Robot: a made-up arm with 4 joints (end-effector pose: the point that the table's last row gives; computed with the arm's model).
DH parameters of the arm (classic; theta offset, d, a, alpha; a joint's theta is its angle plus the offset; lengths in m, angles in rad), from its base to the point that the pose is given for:
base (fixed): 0 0.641 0.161 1.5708
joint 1: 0 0.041 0.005 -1.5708
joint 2: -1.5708 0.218 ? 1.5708
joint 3: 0 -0.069 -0.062 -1.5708
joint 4: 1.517 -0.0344 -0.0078 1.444
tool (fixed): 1.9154 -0.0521 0 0
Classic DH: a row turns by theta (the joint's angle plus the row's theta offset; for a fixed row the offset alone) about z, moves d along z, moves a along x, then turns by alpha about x.
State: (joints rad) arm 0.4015 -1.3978 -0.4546 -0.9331
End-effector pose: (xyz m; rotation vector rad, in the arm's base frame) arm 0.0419 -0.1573 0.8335 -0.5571 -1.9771 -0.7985
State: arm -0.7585 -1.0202 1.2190 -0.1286
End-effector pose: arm 0.1570 -0.1866 0.7779 0.1672 0.4623 0.8499
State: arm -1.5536 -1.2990 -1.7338 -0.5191
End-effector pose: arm 0.4920 -0.1661 0.7536 -0.4115 -1.4066 -0.4371
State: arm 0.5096 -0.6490 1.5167 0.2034
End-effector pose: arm 0.0470 -0.2318 0.6964 -0.1960 -0.3175 1.2741
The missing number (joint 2, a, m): 0.164
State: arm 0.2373 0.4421 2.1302 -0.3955
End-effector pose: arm 0.3133 -0.2382 0.8269 -1.2905 0.0593 2.1499
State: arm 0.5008 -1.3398 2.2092 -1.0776
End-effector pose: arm -0.1078 -0.2080 0.6869 -1.2371 0.3395 0.4708
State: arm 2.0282 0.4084 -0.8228 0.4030
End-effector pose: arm -0.1112 -0.0791 0.5844 0.0436 0.7668 -2.0029
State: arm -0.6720 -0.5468 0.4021 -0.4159
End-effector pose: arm 0.2756 -0.1515 0.7244 0.2655 -0.5110 0.8469
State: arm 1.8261 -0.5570 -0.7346 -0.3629
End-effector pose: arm -0.1053 -0.1298 0.6203 -0.0685 2.2775 -0.6480
